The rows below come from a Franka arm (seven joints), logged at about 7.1 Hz.
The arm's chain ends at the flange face. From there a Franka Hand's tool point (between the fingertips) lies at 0.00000 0.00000 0.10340 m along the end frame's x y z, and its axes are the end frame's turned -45 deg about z.
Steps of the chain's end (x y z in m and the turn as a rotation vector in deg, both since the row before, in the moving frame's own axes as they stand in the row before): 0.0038 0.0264 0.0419 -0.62 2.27 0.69; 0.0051 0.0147 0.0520 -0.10 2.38 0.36; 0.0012 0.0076 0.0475 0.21 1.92 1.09; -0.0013 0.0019 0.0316 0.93 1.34 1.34; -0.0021 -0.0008 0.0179 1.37 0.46 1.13
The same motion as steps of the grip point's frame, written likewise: -0.0139 0.0251 0.0418 -2.04 1.17 0.69; -0.0039 0.0172 0.0519 -1.75 1.61 0.36; -0.0018 0.0084 0.0474 -1.21 1.51 1.09; 0.0006 0.0010 0.0316 -0.29 1.61 1.34; 0.0014 -0.0032 0.0179 0.64 1.29 1.13
